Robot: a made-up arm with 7 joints.
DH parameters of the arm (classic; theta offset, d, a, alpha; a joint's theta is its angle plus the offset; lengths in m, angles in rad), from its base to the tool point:
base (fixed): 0 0.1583 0 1.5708
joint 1: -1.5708 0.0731 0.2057 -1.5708
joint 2: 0 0.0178 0.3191 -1.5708
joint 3: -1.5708 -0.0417 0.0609 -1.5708
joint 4: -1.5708 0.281 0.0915 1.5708
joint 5: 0 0.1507 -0.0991 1.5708
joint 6: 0 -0.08 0.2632 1.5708
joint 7: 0 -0.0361 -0.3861 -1.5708
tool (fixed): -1.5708 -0.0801 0 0
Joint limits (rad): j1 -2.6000..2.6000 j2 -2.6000..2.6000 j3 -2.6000..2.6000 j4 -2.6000..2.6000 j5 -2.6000..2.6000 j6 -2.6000..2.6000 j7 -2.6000..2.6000
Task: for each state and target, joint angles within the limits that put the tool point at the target. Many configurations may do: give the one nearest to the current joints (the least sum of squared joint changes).
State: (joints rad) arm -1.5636 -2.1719 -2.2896 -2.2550 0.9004 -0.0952 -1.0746
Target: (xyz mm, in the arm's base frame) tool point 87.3 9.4 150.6
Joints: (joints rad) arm -1.6320 -2.4517 -2.1618 -2.3736 0.8234 -0.1404 -0.8359
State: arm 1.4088 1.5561 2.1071 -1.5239 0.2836 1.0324 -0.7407
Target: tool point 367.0 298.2 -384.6
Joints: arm 1.2385 1.1451 1.6834 -1.5175 0.1334 0.7786 -0.0505
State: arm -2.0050 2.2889 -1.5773 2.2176 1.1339 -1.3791 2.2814
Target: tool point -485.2 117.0 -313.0
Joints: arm -2.1752 2.3496 -2.1974 2.3912 1.1165 -1.0928 1.9872
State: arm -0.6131 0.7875 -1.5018 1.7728 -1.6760 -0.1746 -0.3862
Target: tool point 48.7 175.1 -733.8
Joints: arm -0.5885 0.2790 -0.6862 1.8515 -1.5307 0.0002 -0.2551
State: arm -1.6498 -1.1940 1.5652 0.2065 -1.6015 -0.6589 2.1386
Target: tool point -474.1 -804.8 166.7
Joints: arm -1.7145 -1.5161 1.6484 0.3749 -1.6768 -0.8071 2.2696
